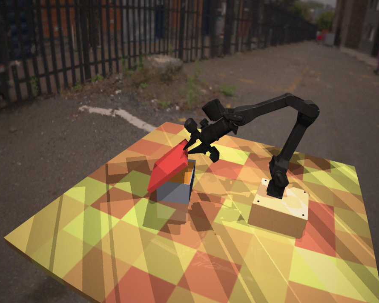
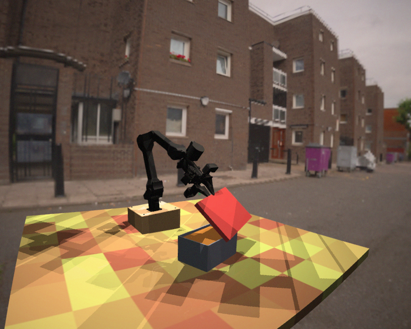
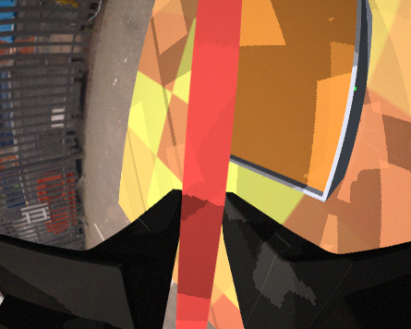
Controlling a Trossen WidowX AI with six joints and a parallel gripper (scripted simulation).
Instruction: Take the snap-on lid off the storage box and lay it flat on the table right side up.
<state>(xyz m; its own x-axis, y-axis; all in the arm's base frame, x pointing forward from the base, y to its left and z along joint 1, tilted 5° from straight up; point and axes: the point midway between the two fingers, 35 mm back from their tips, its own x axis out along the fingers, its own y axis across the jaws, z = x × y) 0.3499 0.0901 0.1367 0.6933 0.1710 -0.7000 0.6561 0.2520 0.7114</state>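
The red lid lies 50 mm below my gripper tip, 50 mm ahead of it and 30 mm to the left of it. Also, from my gripper tip: grey-blue storage box (180 mm below, 60 mm ahead, 50 mm to the right).
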